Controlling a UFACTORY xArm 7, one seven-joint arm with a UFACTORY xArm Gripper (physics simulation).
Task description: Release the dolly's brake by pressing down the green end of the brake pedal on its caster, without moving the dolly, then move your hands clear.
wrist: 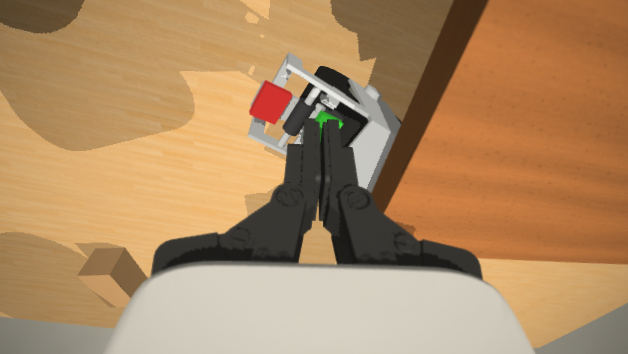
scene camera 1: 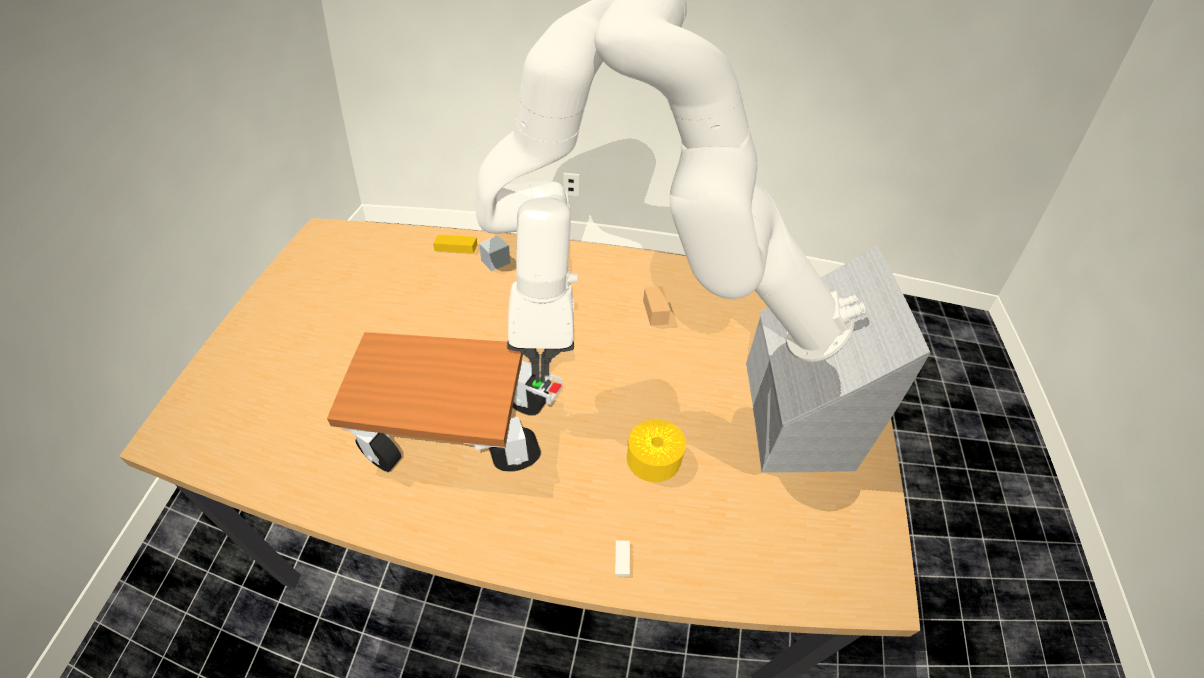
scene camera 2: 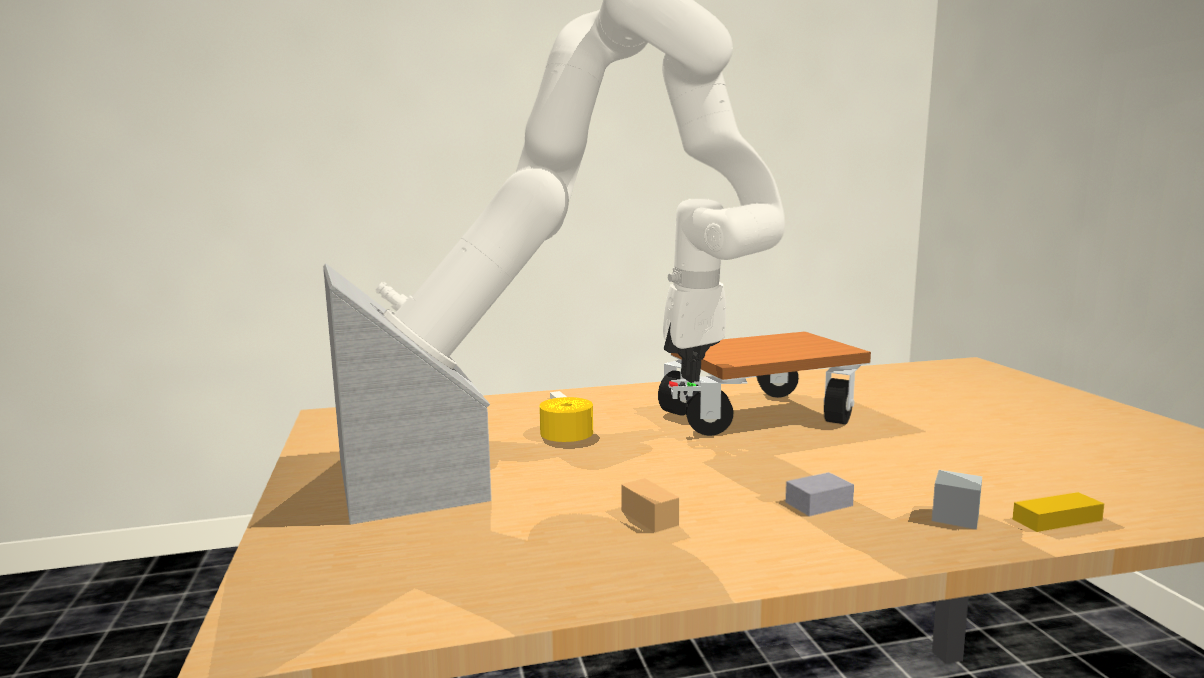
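Observation:
The dolly [scene camera 1: 429, 383] [scene camera 2: 791, 349] [wrist: 525, 125] stands on its wheels, with an orange-brown wooden deck. The caster wheel [scene camera 1: 530, 405] [scene camera 2: 710, 414] [wrist: 328, 74] at its corner carries the brake pedal in a light grey frame. The pedal's green end [scene camera 1: 537, 384] [wrist: 332, 118] lies toward the deck, and its red end [scene camera 1: 554, 388] [scene camera 2: 673, 384] [wrist: 270, 102] points away from it. My gripper [scene camera 1: 540, 378] [scene camera 2: 690, 380] [wrist: 318, 142] is shut and empty, pointing down. Its fingertips are at the green end and partly hide it in the wrist view. The exact contact and pedal tilt are hard to tell.
The deck edge is close beside my fingers. A yellow cylinder [scene camera 1: 655, 454] [scene camera 2: 566, 421], a tan block [scene camera 1: 656, 305] [scene camera 2: 661, 510] [wrist: 102, 262], a grey-blue block [scene camera 1: 494, 253] [scene camera 2: 957, 503], a yellow bar [scene camera 1: 454, 244] [scene camera 2: 1058, 512], a lavender block [scene camera 2: 818, 495] and a white block [scene camera 1: 622, 558] stand on the table.

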